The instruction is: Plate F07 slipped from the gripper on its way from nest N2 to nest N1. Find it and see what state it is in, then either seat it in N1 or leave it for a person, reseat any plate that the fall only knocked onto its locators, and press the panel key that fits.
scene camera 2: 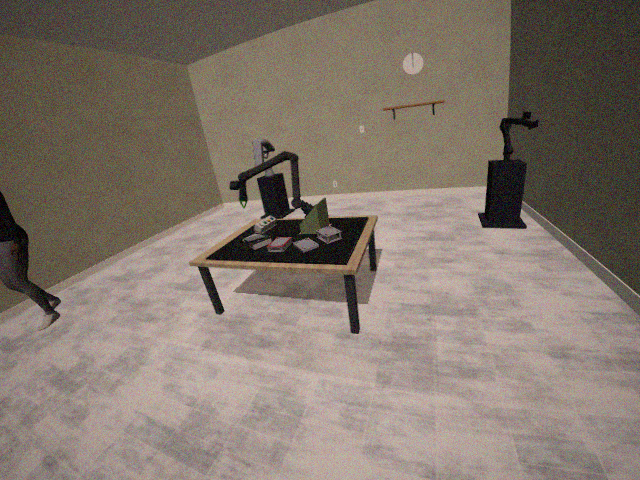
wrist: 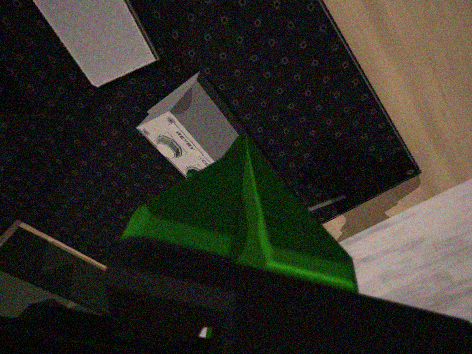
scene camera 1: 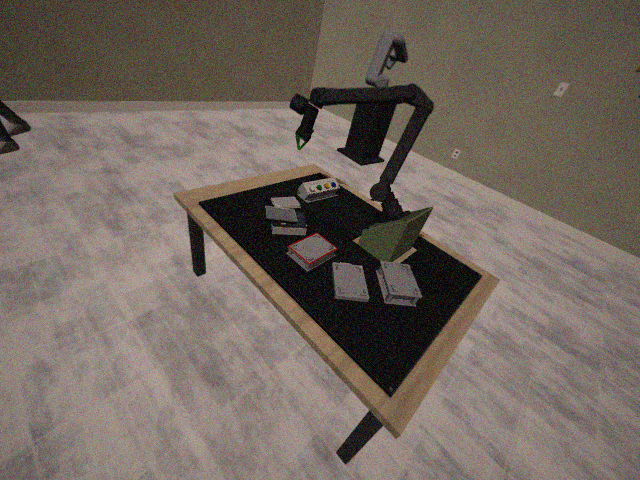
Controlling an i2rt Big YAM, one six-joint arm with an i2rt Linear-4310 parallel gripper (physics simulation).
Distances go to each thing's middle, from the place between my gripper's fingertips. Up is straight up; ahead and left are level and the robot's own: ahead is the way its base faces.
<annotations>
Right now my hand is 23 cm short of the red-rimmed plate (scene camera 1: 309, 247), 46 cm to the right of it and 19 cm above it.
</annotations>
